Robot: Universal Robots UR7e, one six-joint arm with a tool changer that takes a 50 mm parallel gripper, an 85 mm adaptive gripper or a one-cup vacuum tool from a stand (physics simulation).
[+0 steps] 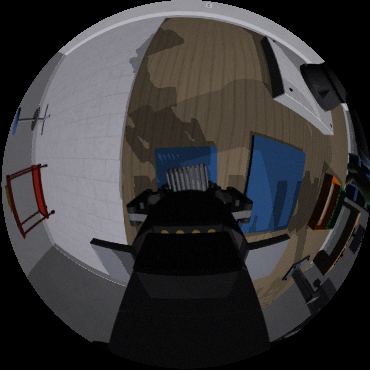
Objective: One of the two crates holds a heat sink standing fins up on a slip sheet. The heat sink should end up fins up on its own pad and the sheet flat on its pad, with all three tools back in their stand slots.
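Places are measured from the arm's base along level axes (x ahead, y left, z up), in millimetres.
Pixels of known places: arm's base, origin of its link: [315, 86].
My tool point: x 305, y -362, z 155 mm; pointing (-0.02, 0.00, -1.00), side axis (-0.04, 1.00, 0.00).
Note:
For each thing: its top centre in the pictures, then the offset to it from my tool point. "spot": a spot on its surface instead.
- heat sink, centre of its top: [190, 199] 12 mm ahead, 3 mm left, 162 mm down
- smaller blue pad, a spot on its surface: [210, 159] spot: 49 mm back, 37 mm left, 192 mm down
- larger blue pad, a spot on its surface: [275, 167] spot: 42 mm back, 177 mm left, 192 mm down
- orange crate, centre of its top: [330, 206] 60 mm ahead, 487 mm left, 159 mm down
- green crate, centre of its top: [337, 209] 91 mm ahead, 630 mm left, 159 mm down
- Dark equipment, a spot on its surface: [305, 285] spot: 418 mm ahead, 523 mm left, 59 mm down
The heat sink [187, 178] is a ribbed grey metal block, fins up, between the fingertips of my gripper [189, 188]. My gripper is shut on it; its dark body hides the lower part of the heat sink. They are over the near part of the smaller blue pad [210, 159]; I cannot tell how large the gap to the pad is. The larger blue pad [275, 167] lies to the right. An orange crate [321, 202] and a green crate [338, 206] stand at the far right. A pale surface shows inside the orange crate, perhaps the slip sheet.
A white raised plate [301, 102] with the dark arm base [322, 90] on it stands at the upper right. Dark equipment [305, 285] stands at the lower right. A red frame [40, 192] stands on the left, beyond the table edge.

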